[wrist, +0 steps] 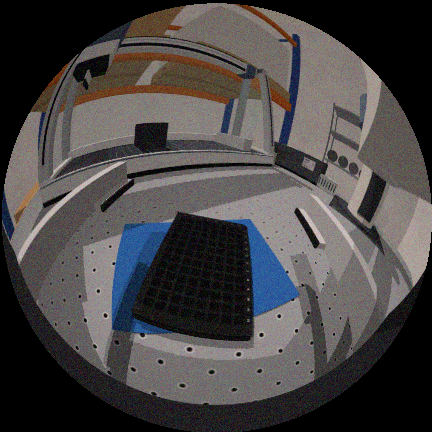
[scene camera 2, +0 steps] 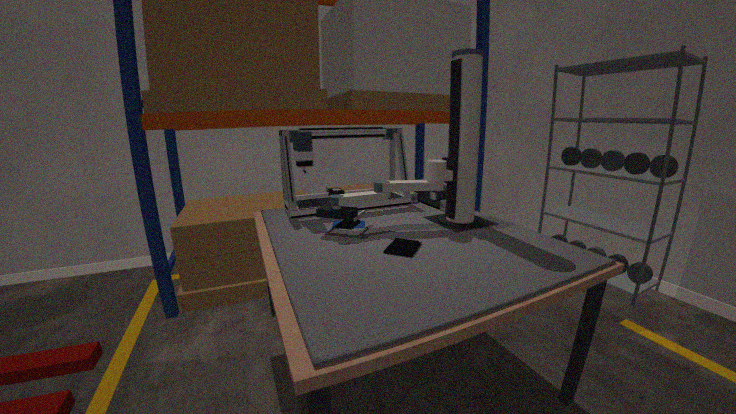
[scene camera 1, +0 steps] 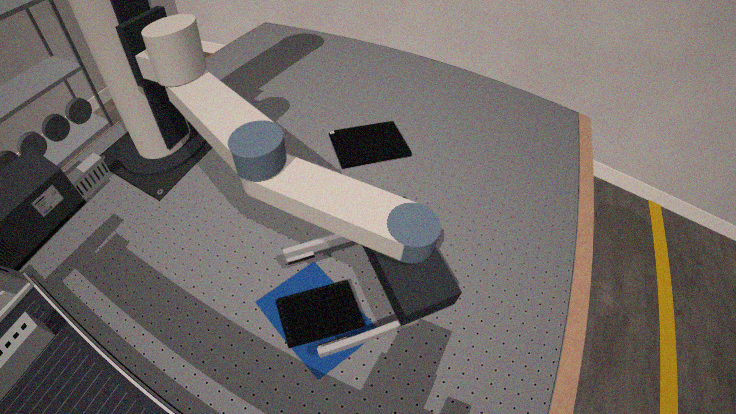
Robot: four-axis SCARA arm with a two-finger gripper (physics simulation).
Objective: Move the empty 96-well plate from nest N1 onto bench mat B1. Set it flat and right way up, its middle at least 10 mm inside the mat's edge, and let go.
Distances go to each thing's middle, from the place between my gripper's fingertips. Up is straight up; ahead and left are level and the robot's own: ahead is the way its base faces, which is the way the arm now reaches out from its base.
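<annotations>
My hand is 70 mm above the black 96-well plate (scene camera 1: 312, 315), 20 mm short of it and 20 mm to the right of it. Counted from my hand: nest N1 (scene camera 1: 371, 143), 70 mm below, 80 mm behind, 430 mm to the left; blue bench mat B1 (scene camera 1: 311, 277), 70 mm below, 10 mm ahead, 10 mm to the left. Of the things named here, going by their middles, the nest N1 is the farthest from my hand.
</annotations>
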